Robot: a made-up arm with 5 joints.
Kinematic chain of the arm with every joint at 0, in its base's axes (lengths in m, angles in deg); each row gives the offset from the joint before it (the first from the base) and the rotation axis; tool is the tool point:
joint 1: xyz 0 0 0.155 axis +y
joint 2: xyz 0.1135 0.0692 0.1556 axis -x
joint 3: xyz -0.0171 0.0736 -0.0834 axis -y
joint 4: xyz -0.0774 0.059 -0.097 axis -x
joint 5: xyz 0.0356 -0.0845 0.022 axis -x
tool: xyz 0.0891 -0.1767 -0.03
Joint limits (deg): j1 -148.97..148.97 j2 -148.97..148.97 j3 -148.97..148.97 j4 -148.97..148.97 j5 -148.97..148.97
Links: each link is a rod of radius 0.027 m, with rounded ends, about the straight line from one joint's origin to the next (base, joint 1, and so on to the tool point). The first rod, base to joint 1, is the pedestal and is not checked.
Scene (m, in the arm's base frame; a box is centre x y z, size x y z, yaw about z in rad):
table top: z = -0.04
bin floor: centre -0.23 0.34 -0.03 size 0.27 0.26 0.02 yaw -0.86
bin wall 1: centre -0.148 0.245 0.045 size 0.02 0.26 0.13 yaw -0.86
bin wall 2: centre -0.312 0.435 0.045 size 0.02 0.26 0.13 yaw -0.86
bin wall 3: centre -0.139 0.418 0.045 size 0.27 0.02 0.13 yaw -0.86
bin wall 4: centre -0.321 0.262 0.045 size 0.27 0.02 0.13 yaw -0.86
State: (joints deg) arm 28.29 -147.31 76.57 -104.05 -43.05
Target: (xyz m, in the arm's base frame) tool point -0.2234 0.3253 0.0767
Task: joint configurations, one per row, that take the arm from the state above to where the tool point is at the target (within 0.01 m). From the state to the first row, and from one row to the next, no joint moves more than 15 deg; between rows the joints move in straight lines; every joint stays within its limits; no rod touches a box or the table.
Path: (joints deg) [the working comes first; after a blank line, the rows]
Joints at the target: -57.17 -84.17 -66.87 -58.24 -4.70
Straight joint move there: clear.

1: 19.74 -141.00 62.23 -99.47 -39.22
2: 11.20 -134.68 47.88 -94.89 -35.38
3: 2.65 -128.37 33.54 -90.31 -31.55
4: -5.89 -122.05 19.19 -85.72 -27.71
5: -14.44 -115.74 4.85 -81.14 -23.88
6: -22.99 -109.43 -9.50 -76.56 -20.04
7: -31.53 -103.11 -23.84 -71.98 -16.21
8: -40.08 -96.80 -38.19 -67.40 -12.37
9: -48.62 -90.48 -52.53 -62.82 -8.54
10: -57.17 -84.17 -66.87 -58.24 -4.70

